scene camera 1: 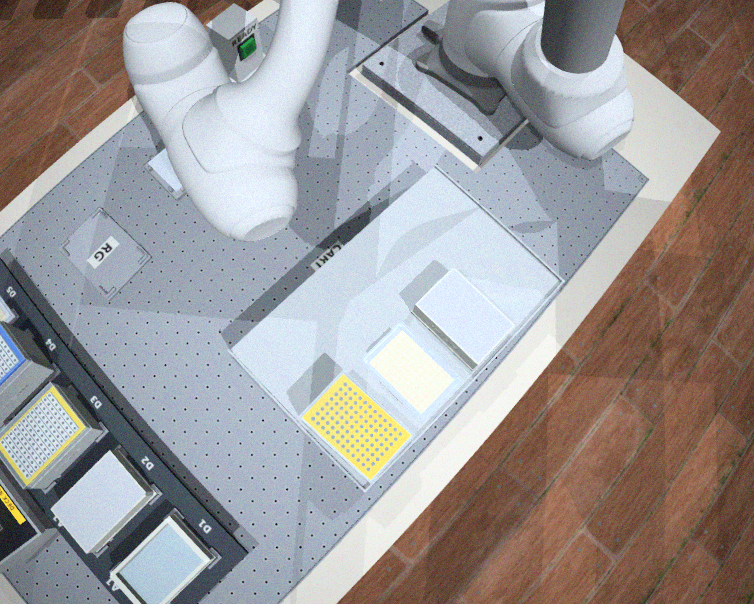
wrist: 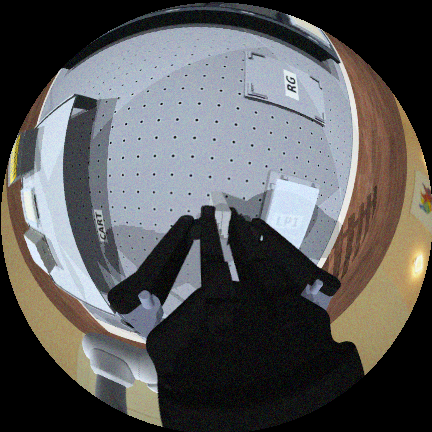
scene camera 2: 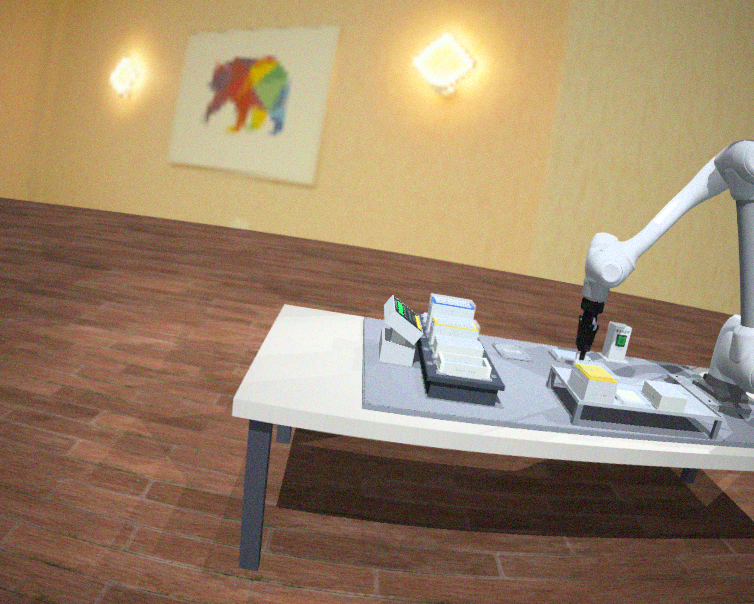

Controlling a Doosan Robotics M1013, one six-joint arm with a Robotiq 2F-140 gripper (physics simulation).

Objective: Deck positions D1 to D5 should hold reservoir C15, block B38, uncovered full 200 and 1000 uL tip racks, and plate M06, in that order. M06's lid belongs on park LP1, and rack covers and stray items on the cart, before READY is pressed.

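Seen in the pictures: gripper, fingertip midpoint: (wrist: 214, 201); arm's base, origin of the base link: (scene camera 1: 476, 65) (scene camera 2: 723, 393).
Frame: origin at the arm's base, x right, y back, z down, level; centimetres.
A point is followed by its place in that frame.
My gripper (scene camera 2: 582, 357) {x 16.0, y -52.9, z 1.8 cm} (wrist: 214, 201) {x 16.0, y -52.9, z 1.8 cm} is shut and empty, low between the cart and park LP1; in scene camera 1 the arm hides it. A translucent lid (scene camera 1: 164, 172) {x 28.4, y -55.6, z 0.0 cm} (wrist: 295, 205) {x 28.0, y -53.2, z 0.0 cm} lies on LP1, whose label shows through. The READY button (scene camera 1: 247, 47) {x 31.8, y -29.7, z -6.9 cm} (scene camera 2: 621, 340) {x 31.7, y -29.5, z -6.4 cm} is green, on a grey box. On the deck, D1 holds a pale blue reservoir (scene camera 1: 163, 563) {x -17.1, y -100.7, z -5.6 cm} (scene camera 2: 465, 366) {x -21.3, y -101.8, z -6.8 cm}, D2 a white block (scene camera 1: 103, 500) {x -5.4, y -99.3, z -8.2 cm}, D3 an uncovered yellow-rimmed tip rack (scene camera 1: 40, 434) {x 7.0, y -98.4, z -11.1 cm}, D4 an uncovered blue-rimmed tip rack (scene camera 1: 7, 357) {x 17.2, y -93.6, z -14.4 cm} (scene camera 2: 453, 308) {x 15.5, y -98.3, z -12.6 cm}. D5's plate (scene camera 1: 5, 310) {x 28.9, y -91.1, z -5.4 cm} shows partly.
The cart (scene camera 1: 276, 355) {x -9.7, y -67.3, z -4.2 cm} carries a yellow dotted rack (scene camera 1: 355, 427) {x -25.6, y -68.6, z -11.3 cm} (scene camera 2: 594, 383) {x -31.9, y -71.3, z -9.3 cm}, a pale yellow plate (scene camera 1: 412, 371) {x -26.6, y -56.8, z -5.9 cm} and a white box (scene camera 1: 464, 317) {x -27.7, y -46.4, z -8.4 cm} (scene camera 2: 664, 396) {x -33.5, y -49.9, z -8.2 cm}. The RG spot (scene camera 1: 119, 235) {x 26.5, y -69.1, z 1.0 cm} (wrist: 270, 80) {x 23.0, y -72.1, z 1.0 cm} lies near LP1. A display box (scene camera 2: 397, 347) {x 0.4, y -115.2, z -3.0 cm} stands behind the deck.
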